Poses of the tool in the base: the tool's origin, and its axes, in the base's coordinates. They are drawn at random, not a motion.
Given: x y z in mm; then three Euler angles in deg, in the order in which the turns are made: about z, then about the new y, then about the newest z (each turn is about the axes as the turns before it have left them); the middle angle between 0 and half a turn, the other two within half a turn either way.
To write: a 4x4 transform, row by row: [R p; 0 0 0 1], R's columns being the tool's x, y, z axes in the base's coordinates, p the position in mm. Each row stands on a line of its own. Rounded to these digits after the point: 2 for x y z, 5 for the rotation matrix.
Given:
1: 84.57 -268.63 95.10 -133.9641 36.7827 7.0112
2: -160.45 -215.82 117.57 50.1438 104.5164 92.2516
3: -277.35 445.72 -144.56 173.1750 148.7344 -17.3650
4: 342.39 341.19 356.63 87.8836 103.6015 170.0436
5: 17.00 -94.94 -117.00 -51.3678 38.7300 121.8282
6: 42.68 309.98 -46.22 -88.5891 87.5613 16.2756
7: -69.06 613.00 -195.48 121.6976 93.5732 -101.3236
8: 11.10 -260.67 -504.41 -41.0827 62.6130 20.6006
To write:
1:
-0.46398 0.78226 -0.41568 84.57
-0.65690 -0.61865 -0.43099 -268.63
-0.59430 0.07309 0.80091 95.10
0 0 0 1

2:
-0.76075 0.19067 0.62040 -160.45
0.64793 0.16709 0.74315 -215.82
0.03803 0.96733 -0.25066 117.57
0 0 0 1

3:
0.84550 0.13988 -0.51533 -277.35
0.19939 -0.97798 0.06168 445.72
-0.49535 -0.15490 -0.85477 -144.56
0 0 0 1

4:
-0.16423 0.98577 0.03589 342.39
0.23785 0.00426 0.97129 341.19
0.95732 0.16805 -0.23517 356.63
0 0 0 1

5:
0.40686 -0.82577 0.39061 17.00
0.85182 0.18851 -0.48874 -94.94
0.32995 0.53157 0.78010 -117.00
0 0 0 1

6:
0.28118 0.95934 0.02460 42.68
-0.03393 0.03556 -0.99879 309.98
-0.95906 0.28000 0.04255 -46.22
0 0 0 1

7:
0.82784 0.19917 -0.52441 -69.06
0.52562 0.05117 0.84918 613.00
0.19597 -0.97863 -0.06232 -195.48
0 0 0 1

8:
0.55578 0.49313 0.66928 11.10
-0.01775 0.81192 -0.58349 -260.67
-0.83114 0.31242 0.46000 -504.41
0 0 0 1

